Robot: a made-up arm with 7 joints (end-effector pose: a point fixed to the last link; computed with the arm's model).
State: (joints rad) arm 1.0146 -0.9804 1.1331 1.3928 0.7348 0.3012 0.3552
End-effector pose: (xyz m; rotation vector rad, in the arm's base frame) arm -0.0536 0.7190 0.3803 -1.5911 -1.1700 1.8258
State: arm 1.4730 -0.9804 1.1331 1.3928 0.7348 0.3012 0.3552
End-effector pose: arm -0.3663 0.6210 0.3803 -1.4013 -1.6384 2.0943
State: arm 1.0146 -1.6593 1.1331 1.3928 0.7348 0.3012 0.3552
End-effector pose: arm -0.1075 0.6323 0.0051 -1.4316 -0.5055 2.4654
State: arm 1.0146 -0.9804 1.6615 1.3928 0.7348 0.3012 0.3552
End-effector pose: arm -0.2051 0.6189 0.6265 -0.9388 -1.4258 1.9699
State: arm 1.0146 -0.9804 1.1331 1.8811 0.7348 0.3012 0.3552
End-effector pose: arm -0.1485 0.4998 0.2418 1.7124 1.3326 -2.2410
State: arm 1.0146 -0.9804 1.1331 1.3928 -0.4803 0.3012 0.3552
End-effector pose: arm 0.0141 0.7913 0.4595 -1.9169 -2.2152 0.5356
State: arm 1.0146 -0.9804 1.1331 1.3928 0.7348 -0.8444 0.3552
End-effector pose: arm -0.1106 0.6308 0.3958 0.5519 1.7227 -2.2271
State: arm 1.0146 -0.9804 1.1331 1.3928 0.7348 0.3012 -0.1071
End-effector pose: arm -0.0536 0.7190 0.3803 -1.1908 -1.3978 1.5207
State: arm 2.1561 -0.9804 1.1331 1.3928 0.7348 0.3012 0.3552
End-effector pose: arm -0.6761 0.2505 0.3803 0.7281 1.8998 -1.9269
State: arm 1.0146 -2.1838 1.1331 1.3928 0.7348 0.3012 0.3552
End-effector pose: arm -0.2294 0.4363 -0.1907 -1.1847 0.1092 2.8334
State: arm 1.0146 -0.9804 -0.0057 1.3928 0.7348 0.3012 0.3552
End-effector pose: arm 0.5072 0.5639 0.1350 -2.7283 -0.3355 1.1030
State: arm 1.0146 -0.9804 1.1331 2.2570 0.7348 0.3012 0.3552
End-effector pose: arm -0.1526 0.2947 0.1827 1.4184 1.1573 -2.0578
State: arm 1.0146 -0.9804 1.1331 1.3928 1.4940 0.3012 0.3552
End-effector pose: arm -0.1216 0.6783 0.4029 -1.1463 -0.3723 2.2873
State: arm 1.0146 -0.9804 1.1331 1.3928 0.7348 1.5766 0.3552
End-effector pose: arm 0.0598 0.6980 0.3970 -1.8718 -0.1871 0.7084
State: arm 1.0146 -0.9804 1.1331 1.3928 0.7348 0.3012 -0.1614
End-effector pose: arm -0.0536 0.7190 0.3803 -1.1438 -1.4189 1.4832
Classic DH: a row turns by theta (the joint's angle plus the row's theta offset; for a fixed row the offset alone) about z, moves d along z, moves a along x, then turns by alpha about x. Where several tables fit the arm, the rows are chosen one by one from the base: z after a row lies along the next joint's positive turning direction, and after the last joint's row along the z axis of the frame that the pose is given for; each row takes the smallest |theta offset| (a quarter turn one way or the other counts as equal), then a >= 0, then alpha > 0; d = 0 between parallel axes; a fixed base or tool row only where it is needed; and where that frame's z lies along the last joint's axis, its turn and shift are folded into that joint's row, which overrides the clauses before.
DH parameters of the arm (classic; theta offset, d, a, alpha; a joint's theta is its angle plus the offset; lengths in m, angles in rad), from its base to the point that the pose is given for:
joint 1: 0 0.3372 0 1.5708
joint 2: 0 0.0846 0 -1.5708
joint 3: 0 0.4489 0.0158 -1.5708
joint 4: 0 0.0473 -0.019 1.5708
joint 5: 0 0.473 0 1.5708
joint 6: 1.5708 0.1099 0.097 1.5708
joint 7: 0 0.0132 0 0

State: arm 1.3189 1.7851 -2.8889 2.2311 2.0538 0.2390 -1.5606
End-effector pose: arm 0.2783 -0.0220 -0.0410 -0.1967 1.9001 -0.7152
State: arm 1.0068 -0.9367 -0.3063 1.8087 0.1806 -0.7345 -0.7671
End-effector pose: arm 0.5021 0.2581 0.0981 1.5586 1.0633 -2.4975
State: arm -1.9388 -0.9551 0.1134 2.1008 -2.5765 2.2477 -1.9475
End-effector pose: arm -0.0126 -0.4294 0.1823 0.5800 2.5298 0.6166
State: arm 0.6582 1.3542 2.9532 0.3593 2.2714 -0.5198 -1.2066
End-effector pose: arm -0.6589 -0.7643 0.2877 1.4045 -0.4960 2.5318
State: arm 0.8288 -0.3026 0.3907 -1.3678 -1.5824 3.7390 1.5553
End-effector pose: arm 0.0159 -0.3196 0.8263 -1.7067 1.3814 1.8273
